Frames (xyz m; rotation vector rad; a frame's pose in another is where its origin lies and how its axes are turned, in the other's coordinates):
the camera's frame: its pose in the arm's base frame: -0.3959 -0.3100 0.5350 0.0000 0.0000 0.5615
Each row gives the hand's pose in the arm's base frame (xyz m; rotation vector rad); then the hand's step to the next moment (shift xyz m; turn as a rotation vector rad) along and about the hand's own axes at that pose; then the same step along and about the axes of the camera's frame.
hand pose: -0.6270 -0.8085 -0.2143 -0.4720 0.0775 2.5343
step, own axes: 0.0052 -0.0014 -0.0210 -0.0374 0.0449 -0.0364
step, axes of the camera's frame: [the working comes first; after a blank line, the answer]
step, axes of the arm's base frame: 0.0033 0.0007 -0.0214 0.0168 -0.0627 -0.0230

0.0031 -0.0012 -0.0214 -0.0191 -0.0620 -0.0230
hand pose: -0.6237 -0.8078 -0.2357 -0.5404 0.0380 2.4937
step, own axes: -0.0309 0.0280 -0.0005 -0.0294 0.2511 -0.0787
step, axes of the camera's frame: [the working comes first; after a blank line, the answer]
step, axes of the arm's base frame: 0.0080 -0.0399 0.0090 -0.0867 -0.2358 -0.0837

-0.0145 -0.0380 0.0090 -0.1989 -0.1534 -0.0837
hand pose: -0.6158 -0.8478 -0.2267 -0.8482 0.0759 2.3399
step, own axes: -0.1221 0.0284 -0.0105 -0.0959 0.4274 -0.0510
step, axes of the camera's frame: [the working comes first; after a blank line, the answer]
step, axes of the arm's base frame: 0.0608 -0.0925 0.0597 -0.1669 -0.4052 -0.0497

0.0022 -0.1107 0.0597 -0.3570 -0.2541 -0.0497
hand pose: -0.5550 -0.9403 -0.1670 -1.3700 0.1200 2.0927
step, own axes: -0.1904 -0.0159 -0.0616 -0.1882 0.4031 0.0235
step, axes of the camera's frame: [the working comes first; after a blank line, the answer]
step, axes of the arm's base frame: 0.1079 -0.0975 0.1384 -0.1886 -0.3976 0.0691

0.0394 -0.1400 0.1384 -0.3714 -0.2361 0.0691
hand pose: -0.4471 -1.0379 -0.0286 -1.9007 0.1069 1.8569
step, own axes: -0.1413 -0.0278 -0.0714 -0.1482 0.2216 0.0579
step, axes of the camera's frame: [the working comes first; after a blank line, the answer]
step, axes of the arm's base frame: 0.0654 -0.0410 0.1410 -0.1487 -0.2134 0.0825

0.0336 -0.0695 0.1410 -0.2394 -0.1014 0.0825
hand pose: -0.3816 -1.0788 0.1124 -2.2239 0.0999 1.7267
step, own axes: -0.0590 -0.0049 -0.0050 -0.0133 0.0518 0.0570
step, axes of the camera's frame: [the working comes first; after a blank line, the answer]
step, axes of the arm's base frame: -0.0098 -0.0051 0.0584 -0.0695 -0.0341 -0.0105

-0.0110 0.0009 0.0584 -0.0770 0.0082 -0.0105
